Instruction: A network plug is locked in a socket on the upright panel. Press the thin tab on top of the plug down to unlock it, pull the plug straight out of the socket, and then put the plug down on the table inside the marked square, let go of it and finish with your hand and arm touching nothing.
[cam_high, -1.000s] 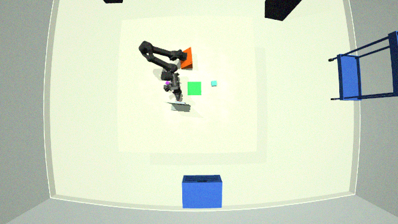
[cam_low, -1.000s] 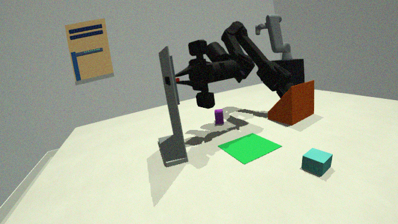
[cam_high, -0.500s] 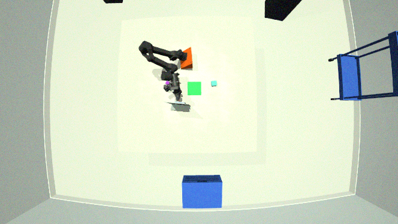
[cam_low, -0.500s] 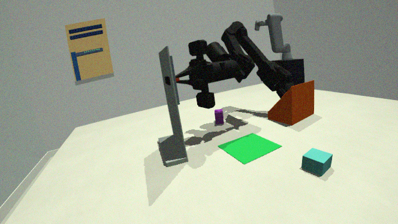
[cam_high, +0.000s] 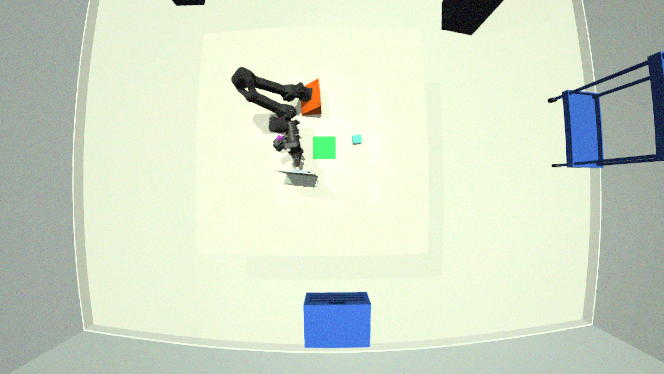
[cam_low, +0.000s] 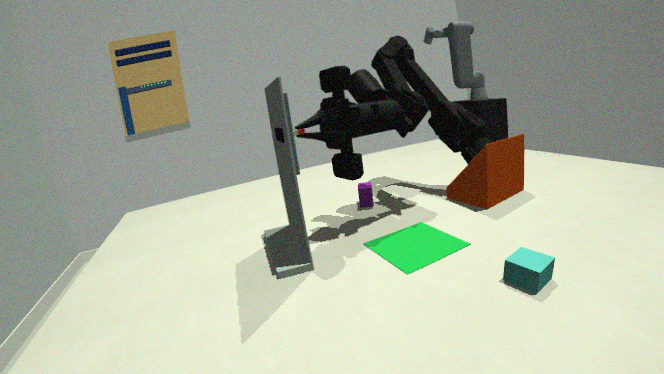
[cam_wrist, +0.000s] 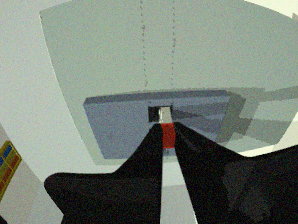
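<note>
Now: the green marked square 13 cm behind my gripper tip, 10 cm to the left of it and 19 cm below it. Round my gripper tip: network plug (1 cm ahead); then grey upright panel (3 cm ahead, 1 cm to the left, 7 cm below).
</note>
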